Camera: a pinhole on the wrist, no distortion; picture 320 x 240 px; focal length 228.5 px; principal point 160.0 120.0 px. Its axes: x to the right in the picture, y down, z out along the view. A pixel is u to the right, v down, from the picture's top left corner.
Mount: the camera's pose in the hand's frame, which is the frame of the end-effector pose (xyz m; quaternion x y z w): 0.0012 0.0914 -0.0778 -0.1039 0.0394 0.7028 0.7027
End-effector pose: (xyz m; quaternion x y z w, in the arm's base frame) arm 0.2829 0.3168 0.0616 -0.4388 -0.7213 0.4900 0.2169
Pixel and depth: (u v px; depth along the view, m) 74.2 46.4 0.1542
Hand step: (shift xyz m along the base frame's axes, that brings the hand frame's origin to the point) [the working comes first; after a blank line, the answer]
In the camera's frame: -0.0579 -0.0497 0.1542

-0.0569 -0.0064 -0.1014
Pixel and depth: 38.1 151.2 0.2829
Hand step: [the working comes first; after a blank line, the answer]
In the camera's frame: -0.1509 0.0386 0.2829

-0.1336 -0.1706 -0.0884
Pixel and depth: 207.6 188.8 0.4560
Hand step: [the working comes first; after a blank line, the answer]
In the camera's frame: 0.0950 0.1373 0.4560

-0.0419 -0.2850 -0.3689
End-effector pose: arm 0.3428 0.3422 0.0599 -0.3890 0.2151 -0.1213 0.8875
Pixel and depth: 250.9 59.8 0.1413
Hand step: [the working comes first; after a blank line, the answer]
In the camera's frame: 0.0562 -0.0372 0.1413

0.0560 0.1404 -0.1061
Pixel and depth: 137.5 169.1 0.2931
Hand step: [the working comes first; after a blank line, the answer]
In the camera's frame: -0.0289 0.0630 0.2931

0.0274 0.2479 0.0610
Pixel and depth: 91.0 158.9 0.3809
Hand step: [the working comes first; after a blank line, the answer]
In the camera's frame: -0.1150 0.0648 0.3809

0.0638 0.2730 0.1758
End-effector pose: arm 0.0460 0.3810 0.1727 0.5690 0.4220 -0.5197 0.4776
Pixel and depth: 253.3 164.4 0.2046
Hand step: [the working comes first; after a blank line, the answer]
In the camera's frame: 0.0835 0.0398 0.2046

0.1841 -0.1388 0.0779
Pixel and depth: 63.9 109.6 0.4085
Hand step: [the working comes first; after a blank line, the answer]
In the camera's frame: -0.1718 -0.0186 0.4085

-0.0637 -0.3513 0.0181
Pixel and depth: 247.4 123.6 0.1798
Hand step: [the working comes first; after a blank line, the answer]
In the camera's frame: 0.0688 0.0028 0.1798

0.1729 -0.1183 0.0373
